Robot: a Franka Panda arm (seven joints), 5 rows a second.
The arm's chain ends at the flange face. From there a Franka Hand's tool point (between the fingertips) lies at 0.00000 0.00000 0.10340 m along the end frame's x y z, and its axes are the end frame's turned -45 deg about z.
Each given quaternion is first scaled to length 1.
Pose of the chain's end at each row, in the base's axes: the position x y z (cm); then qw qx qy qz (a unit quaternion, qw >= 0):
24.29 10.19 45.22 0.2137 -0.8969 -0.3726 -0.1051
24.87 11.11 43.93 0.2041 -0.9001 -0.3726 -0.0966
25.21 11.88 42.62 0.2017 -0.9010 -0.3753 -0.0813
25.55 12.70 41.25 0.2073 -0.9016 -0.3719 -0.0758
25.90 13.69 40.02 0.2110 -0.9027 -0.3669 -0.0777
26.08 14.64 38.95 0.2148 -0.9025 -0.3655 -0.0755
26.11 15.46 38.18 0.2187 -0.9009 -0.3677 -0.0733
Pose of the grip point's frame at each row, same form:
24.59 14.96 36.05 0.1572 -0.6860 -0.6875 -0.1789
25.10 15.65 34.64 0.1516 -0.6890 -0.6887 -0.1674
25.16 16.27 33.26 0.1552 -0.6888 -0.6915 -0.1523
25.37 17.15 31.92 0.1625 -0.6907 -0.6886 -0.1494
25.75 18.22 30.73 0.1652 -0.6936 -0.6844 -0.1525
25.87 19.22 29.68 0.1696 -0.6940 -0.6831 -0.1520
25.81 20.09 28.94 0.1740 -0.6916 -0.6845 -0.1514

